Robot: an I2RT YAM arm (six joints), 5 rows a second.
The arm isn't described. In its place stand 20 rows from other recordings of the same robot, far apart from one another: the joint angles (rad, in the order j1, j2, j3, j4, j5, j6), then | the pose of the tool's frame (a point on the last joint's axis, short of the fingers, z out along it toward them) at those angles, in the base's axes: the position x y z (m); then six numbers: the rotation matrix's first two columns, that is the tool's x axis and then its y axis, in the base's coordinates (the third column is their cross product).
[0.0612, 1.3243, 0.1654, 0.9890, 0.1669, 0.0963] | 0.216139 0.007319 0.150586 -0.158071 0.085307 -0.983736 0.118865 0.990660 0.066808
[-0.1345, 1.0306, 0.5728, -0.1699, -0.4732, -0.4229] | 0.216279 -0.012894 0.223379 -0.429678 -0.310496 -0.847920 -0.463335 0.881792 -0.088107
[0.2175, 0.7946, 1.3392, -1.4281, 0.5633, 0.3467] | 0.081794 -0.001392 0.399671 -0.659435 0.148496 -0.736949 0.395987 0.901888 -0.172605
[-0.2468, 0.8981, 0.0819, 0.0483, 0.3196, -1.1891] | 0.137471 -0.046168 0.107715 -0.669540 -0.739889 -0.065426 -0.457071 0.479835 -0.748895
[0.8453, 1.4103, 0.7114, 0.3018, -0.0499, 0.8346] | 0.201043 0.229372 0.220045 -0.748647 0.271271 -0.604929 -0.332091 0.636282 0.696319
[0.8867, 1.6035, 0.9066, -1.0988, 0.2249, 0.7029] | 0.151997 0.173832 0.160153 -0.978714 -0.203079 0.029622 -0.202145 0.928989 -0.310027
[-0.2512, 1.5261, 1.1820, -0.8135, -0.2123, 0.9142] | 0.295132 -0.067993 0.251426 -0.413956 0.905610 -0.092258 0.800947 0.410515 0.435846
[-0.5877, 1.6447, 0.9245, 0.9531, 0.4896, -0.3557] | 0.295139 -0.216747 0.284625 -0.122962 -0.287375 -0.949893 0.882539 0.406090 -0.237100
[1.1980, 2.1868, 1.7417, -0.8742, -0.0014, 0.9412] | 0.162676 0.416100 0.171495 -0.960563 -0.236998 -0.145434 -0.263322 0.943336 0.201938
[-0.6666, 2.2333, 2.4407, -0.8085, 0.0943, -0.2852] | 0.390920 -0.311815 0.368922 -0.616889 0.128935 -0.776418 0.524216 0.803139 -0.283134
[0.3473, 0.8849, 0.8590, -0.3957, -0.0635, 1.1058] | 0.186536 0.069924 0.326612 -0.524818 0.758692 -0.385943 0.167203 0.536454 0.827200
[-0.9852, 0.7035, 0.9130, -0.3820, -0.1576, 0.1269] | 0.089429 -0.124736 0.375185 -0.000755 0.227287 -0.973828 0.743672 0.651174 0.151404
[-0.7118, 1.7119, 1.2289, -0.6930, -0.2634, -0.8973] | 0.266262 -0.217453 0.214191 -0.869636 -0.246495 -0.427754 -0.200256 0.968079 -0.150734
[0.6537, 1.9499, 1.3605, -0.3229, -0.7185, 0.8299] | 0.316302 0.271827 0.192724 -0.997504 -0.064434 -0.028871 -0.061539 0.592909 0.802914
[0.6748, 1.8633, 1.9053, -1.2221, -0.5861, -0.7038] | 0.282747 0.251444 0.340675 -0.107192 -0.776205 -0.621302 -0.989415 0.021799 0.143469
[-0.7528, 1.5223, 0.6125, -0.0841, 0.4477, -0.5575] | 0.181276 -0.190943 0.131706 -0.936280 0.223624 -0.270874 0.345587 0.724434 -0.596460
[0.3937, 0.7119, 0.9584, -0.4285, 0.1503, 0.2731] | 0.141000 0.052798 0.384170 -0.226574 0.194653 -0.954345 -0.189188 0.952369 0.239166
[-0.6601, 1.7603, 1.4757, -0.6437, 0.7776, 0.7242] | 0.285855 -0.253517 0.282018 0.035811 0.569878 -0.820949 0.995030 -0.096705 -0.023726
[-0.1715, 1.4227, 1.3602, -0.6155, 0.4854, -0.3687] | 0.304066 -0.069521 0.353026 -0.759942 -0.191895 -0.621019 0.252041 0.793678 -0.553670
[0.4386, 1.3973, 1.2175, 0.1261, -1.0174, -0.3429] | 0.275747 0.162798 0.383780 0.287869 -0.060154 -0.955779 -0.950877 0.100703 -0.292730
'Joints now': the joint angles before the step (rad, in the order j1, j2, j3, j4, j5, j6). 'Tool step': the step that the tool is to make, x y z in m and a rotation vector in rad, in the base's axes. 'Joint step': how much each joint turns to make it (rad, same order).
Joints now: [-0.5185 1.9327 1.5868 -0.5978 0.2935 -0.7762]
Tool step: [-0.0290 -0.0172 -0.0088 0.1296 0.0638 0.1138]
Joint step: [-0.0857 -0.0248 -0.0416 -0.0803 -0.1726 -0.1279]
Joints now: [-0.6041 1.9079 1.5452 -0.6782 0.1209 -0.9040]
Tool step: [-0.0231 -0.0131 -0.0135 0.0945 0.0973 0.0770]
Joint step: [-0.0666 0.0096 -0.0156 -0.0999 -0.0808 -0.1202]
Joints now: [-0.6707 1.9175 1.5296 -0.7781 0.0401 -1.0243]
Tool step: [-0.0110 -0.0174 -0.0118 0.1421 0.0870 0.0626]
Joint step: [-0.0583 0.0779 0.0838 -0.1647 -0.0885 -0.0975]
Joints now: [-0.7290 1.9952 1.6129 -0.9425 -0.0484 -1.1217]
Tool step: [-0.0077 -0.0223 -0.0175 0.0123 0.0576 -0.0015]
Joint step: [-0.0509 0.0697 0.0373 -0.0202 0.0190 -0.0548]
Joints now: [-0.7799 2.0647 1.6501 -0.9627 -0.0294 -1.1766]
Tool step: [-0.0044 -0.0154 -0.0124 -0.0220 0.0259 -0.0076]
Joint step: [-0.0308 0.0415 0.0135 0.0251 0.0288 -0.0293]
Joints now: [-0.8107 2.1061 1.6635 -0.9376 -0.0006 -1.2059]
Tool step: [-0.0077 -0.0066 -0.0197 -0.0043 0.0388 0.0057]
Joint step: [-0.0218 0.0258 -0.0382 0.0412 0.0259 -0.0327]
